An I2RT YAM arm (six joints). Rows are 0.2 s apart.
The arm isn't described. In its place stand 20 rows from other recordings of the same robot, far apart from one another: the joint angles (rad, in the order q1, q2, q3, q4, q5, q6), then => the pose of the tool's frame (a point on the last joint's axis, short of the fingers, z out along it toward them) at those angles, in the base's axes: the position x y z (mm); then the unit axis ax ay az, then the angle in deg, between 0 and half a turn.
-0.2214, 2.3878, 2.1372, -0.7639, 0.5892, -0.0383 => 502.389 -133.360 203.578 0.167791 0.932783 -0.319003 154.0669
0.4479, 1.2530, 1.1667, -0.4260, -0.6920, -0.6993 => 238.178 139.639 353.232 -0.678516 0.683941 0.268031 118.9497
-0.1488, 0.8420, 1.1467, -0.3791, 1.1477, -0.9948 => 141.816 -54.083 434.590 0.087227 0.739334 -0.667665 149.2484
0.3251, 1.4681, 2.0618, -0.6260, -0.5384, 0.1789 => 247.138 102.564 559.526 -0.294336 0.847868 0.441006 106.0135
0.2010, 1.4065, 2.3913, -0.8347, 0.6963, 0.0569 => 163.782 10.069 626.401 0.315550 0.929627 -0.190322 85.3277
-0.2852, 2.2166, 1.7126, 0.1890, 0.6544, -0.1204 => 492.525 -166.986 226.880 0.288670 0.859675 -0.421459 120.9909
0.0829, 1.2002, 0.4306, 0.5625, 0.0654, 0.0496 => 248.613 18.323 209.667 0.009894 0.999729 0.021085 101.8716
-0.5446, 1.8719, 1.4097, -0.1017, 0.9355, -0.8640 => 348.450 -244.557 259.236 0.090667 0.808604 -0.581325 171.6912
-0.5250, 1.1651, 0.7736, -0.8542, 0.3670, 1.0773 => 166.157 -111.003 216.434 0.732469 0.667763 -0.132599 156.6706
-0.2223, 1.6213, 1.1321, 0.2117, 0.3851, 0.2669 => 368.368 -96.975 285.686 0.375092 0.910604 -0.173513 107.0263
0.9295, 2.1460, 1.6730, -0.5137, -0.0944, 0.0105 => 278.123 378.149 185.522 -0.449103 0.876077 0.175487 152.7052
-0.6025, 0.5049, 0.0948, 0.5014, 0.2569, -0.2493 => 114.776 -89.923 208.433 0.271591 0.827322 -0.491708 101.6875
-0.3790, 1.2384, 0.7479, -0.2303, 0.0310, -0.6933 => 241.660 -97.429 228.243 -0.145291 0.960457 -0.237515 139.3668
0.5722, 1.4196, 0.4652, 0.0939, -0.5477, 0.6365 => 190.806 144.945 130.117 -0.065544 0.913130 0.402365 164.8998
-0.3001, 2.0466, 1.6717, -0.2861, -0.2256, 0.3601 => 457.733 -133.307 247.566 0.269120 0.954739 0.126676 128.6394
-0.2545, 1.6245, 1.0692, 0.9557, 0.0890, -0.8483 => 361.921 -97.420 341.607 -0.175560 0.750476 -0.637153 91.7094
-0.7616, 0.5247, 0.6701, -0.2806, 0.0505, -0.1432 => 95.588 -93.626 325.851 0.301513 0.876694 -0.374829 108.6680
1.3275, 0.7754, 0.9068, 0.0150, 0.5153, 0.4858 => 58.063 161.102 405.198 -0.101015 0.806388 0.582696 108.7775
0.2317, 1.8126, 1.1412, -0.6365, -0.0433, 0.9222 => 331.376 79.768 158.586 0.334377 0.938142 0.089899 168.7380
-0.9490, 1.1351, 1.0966, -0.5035, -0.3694, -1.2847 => 154.640 -193.723 348.065 -0.248305 0.886673 -0.390071 138.3178
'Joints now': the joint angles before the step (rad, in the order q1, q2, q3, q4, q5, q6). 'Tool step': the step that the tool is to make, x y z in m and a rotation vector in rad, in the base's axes. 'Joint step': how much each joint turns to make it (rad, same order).
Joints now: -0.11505 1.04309 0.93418 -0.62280 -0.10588 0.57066
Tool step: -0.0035 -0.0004 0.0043 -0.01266 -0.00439 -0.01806
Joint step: -0.00020 -0.01370 0.00910 -0.01671 0.02137 0.00290
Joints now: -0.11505 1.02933 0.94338 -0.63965 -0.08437 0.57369
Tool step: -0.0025 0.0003 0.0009 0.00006 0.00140 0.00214
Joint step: -0.00023 -0.00904 0.00004 -0.01062 -0.00171 -0.00166
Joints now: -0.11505 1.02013 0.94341 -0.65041 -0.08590 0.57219
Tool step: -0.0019 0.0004 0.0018 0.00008 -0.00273 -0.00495
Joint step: 0.00164 -0.00765 0.00288 -0.00744 0.00467 0.00468
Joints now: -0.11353 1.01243 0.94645 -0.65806 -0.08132 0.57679
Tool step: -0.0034 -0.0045 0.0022 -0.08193 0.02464 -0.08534
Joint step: -0.00329 -0.00469 0.01210 -0.03205 0.11732 -0.00784
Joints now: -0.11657 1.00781 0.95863 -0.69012 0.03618 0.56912
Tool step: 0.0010 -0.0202 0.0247 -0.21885 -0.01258 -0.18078
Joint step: -0.05522 0.02149 0.08742 -0.00928 0.23547 -0.08131
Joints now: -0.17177 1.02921 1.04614 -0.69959 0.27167 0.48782
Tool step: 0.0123 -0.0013 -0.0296 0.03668 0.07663 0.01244
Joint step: -0.00012 0.05356 -0.06612 0.03554 -0.02467 0.00923
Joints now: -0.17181 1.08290 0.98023 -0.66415 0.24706 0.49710
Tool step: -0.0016 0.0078 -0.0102 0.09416 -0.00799 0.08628
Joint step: 0.01505 -0.01524 -0.04277 0.01661 -0.11676 0.01807
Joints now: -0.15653 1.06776 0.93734 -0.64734 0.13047 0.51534
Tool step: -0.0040 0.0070 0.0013 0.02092 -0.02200 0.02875
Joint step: 0.02606 -0.02619 -0.01247 0.00320 -0.01853 0.01537
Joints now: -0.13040 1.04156 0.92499 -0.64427 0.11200 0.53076
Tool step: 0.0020 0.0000 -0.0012 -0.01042 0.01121 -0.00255
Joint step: 0.00318 0.01082 0.00309 -0.00151 0.01229 -0.00455
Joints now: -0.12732 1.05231 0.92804 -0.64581 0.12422 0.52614
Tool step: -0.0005 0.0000 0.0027 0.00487 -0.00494 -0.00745
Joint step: -0.00004 -0.00176 0.00894 -0.00756 0.00153 0.00914
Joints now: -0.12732 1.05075 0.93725 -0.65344 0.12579 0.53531
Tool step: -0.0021 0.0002 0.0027 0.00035 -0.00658 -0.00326
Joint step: -0.00007 -0.00920 0.00452 -0.00763 0.00148 0.00308
